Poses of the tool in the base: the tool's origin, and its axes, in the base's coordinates. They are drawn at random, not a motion.
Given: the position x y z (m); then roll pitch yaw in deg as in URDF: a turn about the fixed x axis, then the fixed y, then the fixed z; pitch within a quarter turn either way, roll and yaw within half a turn.
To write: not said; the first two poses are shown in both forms.
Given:
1: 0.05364 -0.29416 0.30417 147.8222 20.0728 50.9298
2: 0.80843 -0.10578 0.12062 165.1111 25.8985 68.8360
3: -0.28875 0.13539 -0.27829 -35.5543 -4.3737 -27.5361
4: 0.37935 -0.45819 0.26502 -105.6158 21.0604 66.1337
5: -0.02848 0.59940 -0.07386 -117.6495 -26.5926 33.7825
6: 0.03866 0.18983 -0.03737 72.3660 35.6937 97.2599
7: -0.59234 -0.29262 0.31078 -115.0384 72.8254 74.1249
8: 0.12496 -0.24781 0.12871 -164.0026 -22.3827 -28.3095
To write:
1: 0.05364 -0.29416 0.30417 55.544 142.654 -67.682
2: 0.80843 -0.10578 0.12062 27.888 150.385 -79.835
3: -0.28875 0.13539 -0.27829 -97.493 35.787 68.554
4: 0.37935 -0.45819 0.26502 -68.207 104.549 161.869
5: -0.02848 0.59940 -0.07386 -119.472 114.517 110.584
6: 0.03866 0.18983 -0.03737 52.990 75.757 17.767
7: -0.59234 -0.29262 0.31078 -15.643 97.179 -171.824
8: 0.12496 -0.24781 0.12871 -146.209 152.729 8.666
